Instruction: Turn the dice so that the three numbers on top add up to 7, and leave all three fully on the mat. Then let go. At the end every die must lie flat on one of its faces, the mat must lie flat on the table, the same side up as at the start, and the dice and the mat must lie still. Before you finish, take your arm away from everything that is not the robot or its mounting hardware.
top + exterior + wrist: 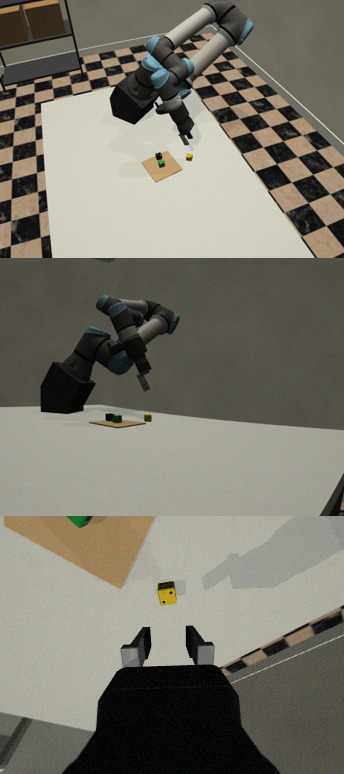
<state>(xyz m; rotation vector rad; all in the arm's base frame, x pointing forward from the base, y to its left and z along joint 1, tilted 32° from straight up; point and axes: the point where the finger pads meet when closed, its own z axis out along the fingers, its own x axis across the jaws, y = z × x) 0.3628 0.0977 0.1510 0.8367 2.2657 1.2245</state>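
Now: hand 120 mm above the yellow die, 10 mm to the right of it and 10 mm short of it. Round my hand: black die 130 mm to the right, 110 mm below, 30 mm behind; tan mat 130 mm to the right, 130 mm below, 20 mm ahead; green die 130 mm to the right, 110 mm below, 20 mm ahead.
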